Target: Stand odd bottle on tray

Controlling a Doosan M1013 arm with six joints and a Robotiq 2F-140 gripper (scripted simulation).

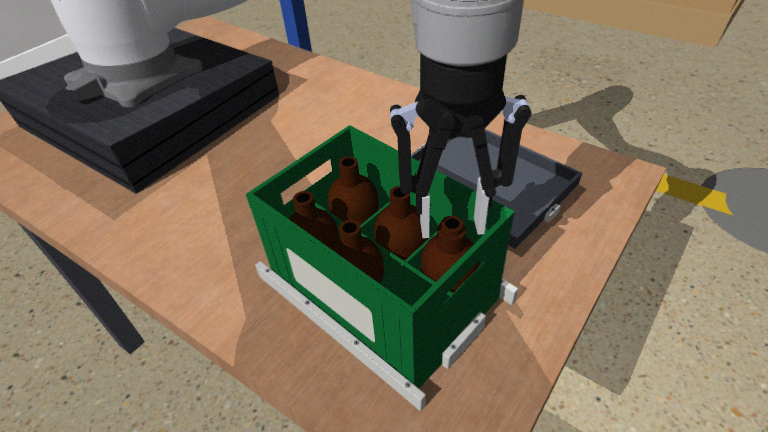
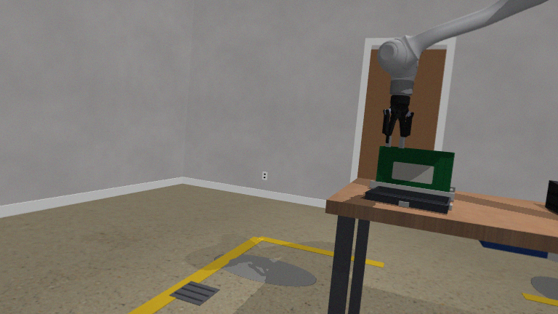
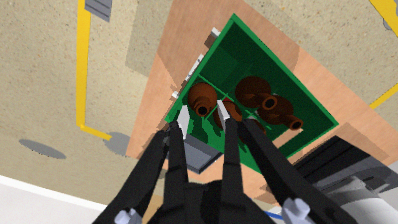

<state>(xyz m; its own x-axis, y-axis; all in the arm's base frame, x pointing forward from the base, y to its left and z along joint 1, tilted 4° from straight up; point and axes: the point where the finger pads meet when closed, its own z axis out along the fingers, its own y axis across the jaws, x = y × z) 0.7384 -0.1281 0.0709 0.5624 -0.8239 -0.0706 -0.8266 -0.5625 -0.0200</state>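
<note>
Right now my hand is 90 mm past the crate, 20 mm to the left of it and 100 mm above it. The rest, counted from my hand: grey tray (60 mm behind, 260 mm to the left, 170 mm below).
</note>
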